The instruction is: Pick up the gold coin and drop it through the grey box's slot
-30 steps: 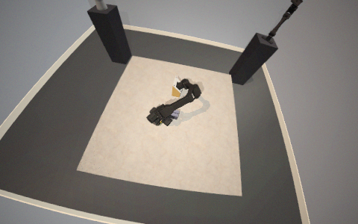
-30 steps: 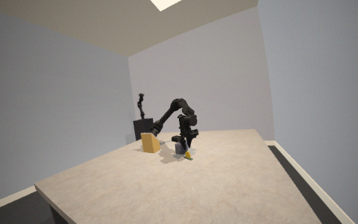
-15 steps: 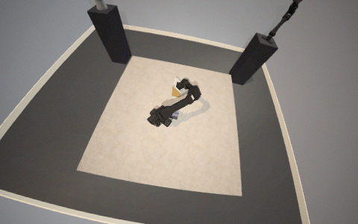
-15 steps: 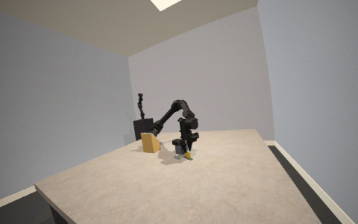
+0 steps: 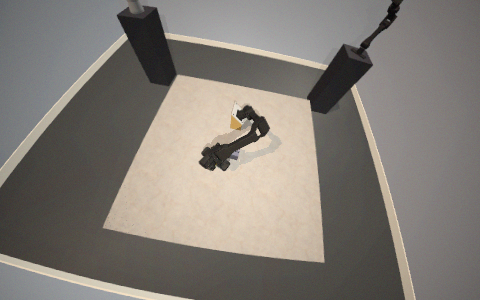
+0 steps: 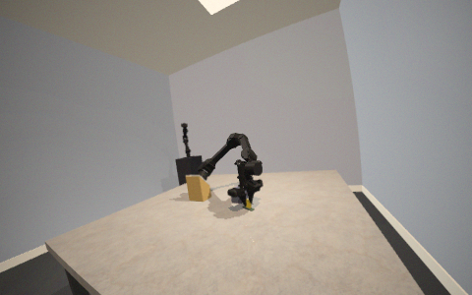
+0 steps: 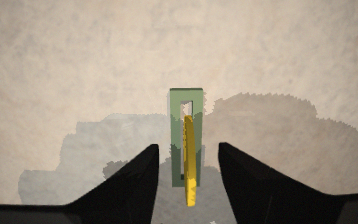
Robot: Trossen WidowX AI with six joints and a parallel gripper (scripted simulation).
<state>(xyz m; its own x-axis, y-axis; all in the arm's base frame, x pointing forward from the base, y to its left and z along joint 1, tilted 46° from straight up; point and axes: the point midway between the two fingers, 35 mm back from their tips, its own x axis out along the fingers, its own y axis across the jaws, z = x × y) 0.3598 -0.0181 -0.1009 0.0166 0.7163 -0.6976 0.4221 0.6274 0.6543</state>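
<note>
Right now my gripper tip is right at the gold coin.
</note>
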